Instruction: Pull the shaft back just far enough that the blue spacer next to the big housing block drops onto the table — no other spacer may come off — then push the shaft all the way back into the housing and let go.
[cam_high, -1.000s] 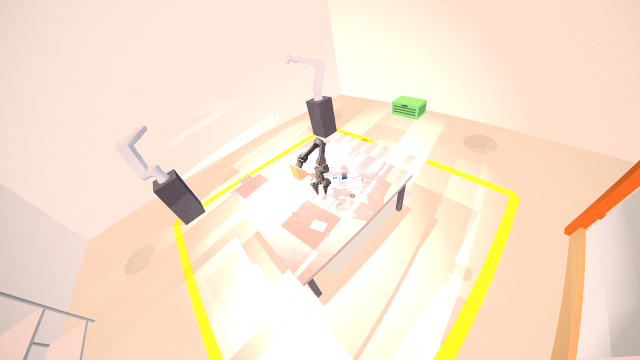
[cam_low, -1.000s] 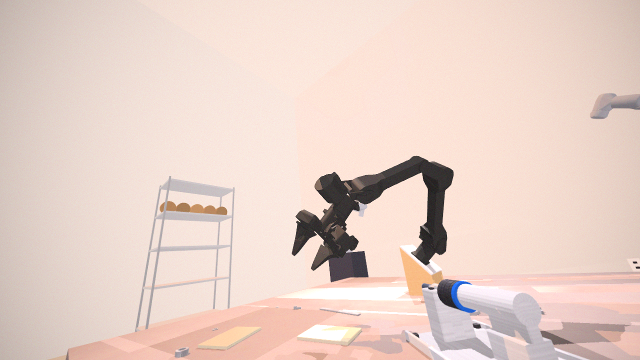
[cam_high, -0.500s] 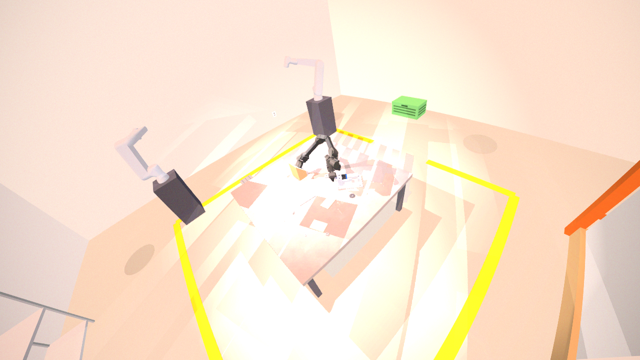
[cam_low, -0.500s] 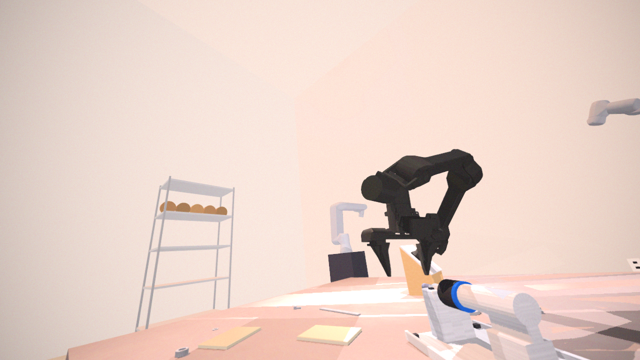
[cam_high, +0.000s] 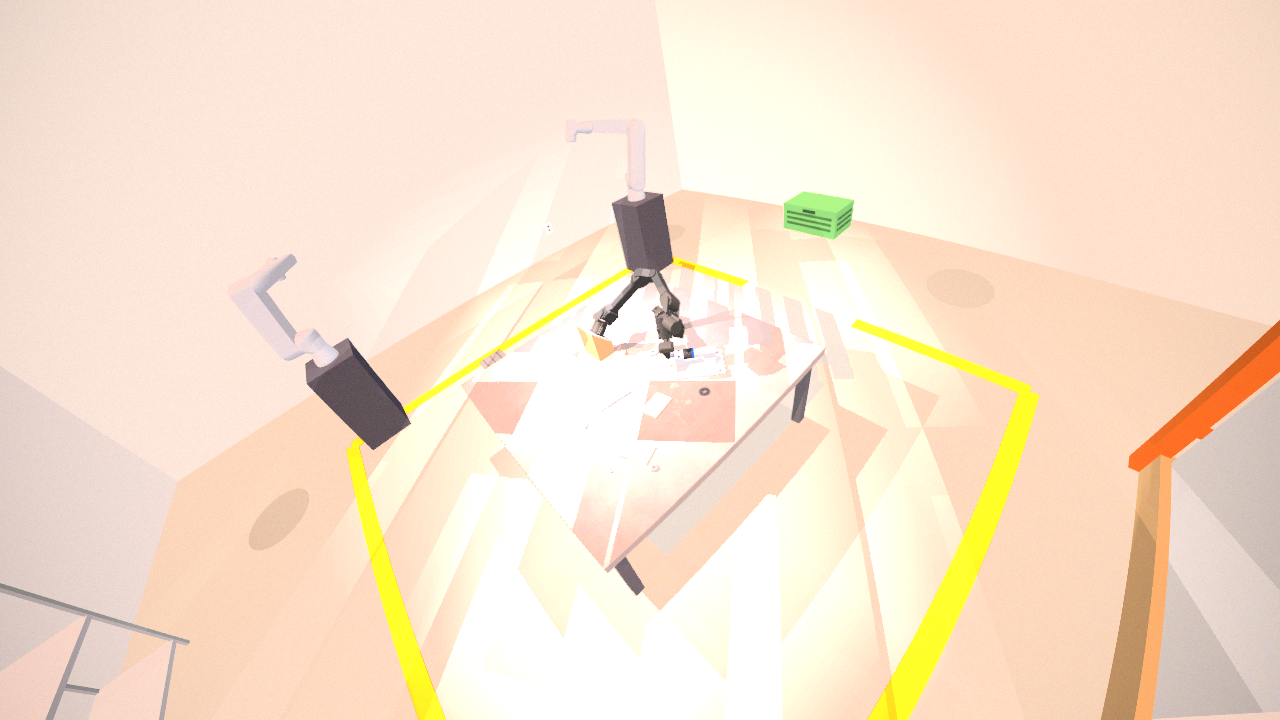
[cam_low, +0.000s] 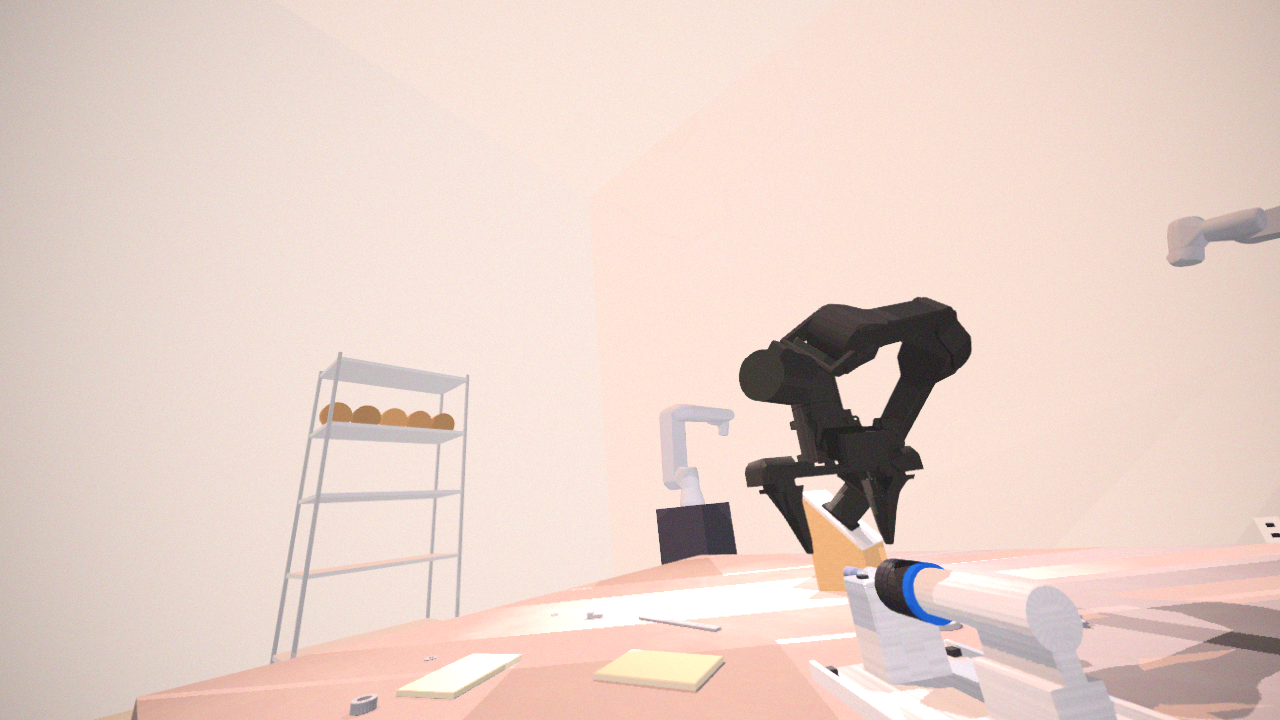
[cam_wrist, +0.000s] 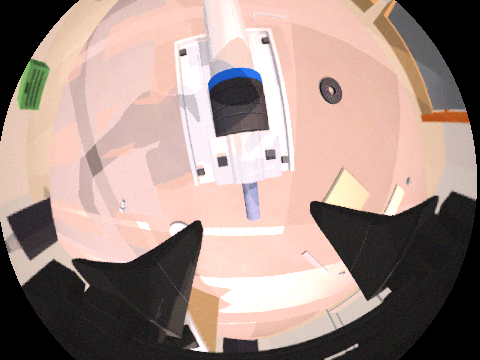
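My gripper tip is 5 cm short of the grey-blue shaft, 5 cm to the right of it and 3 cm above it. The rest, counted from my gripper tip: black collar 5 cm ahead, 5 cm to the left, 3 cm below; black sleeve 5 cm ahead, 6 cm to the left, 3 cm below; blue spacer 7 cm ahead, 8 cm to the left, 3 cm below.
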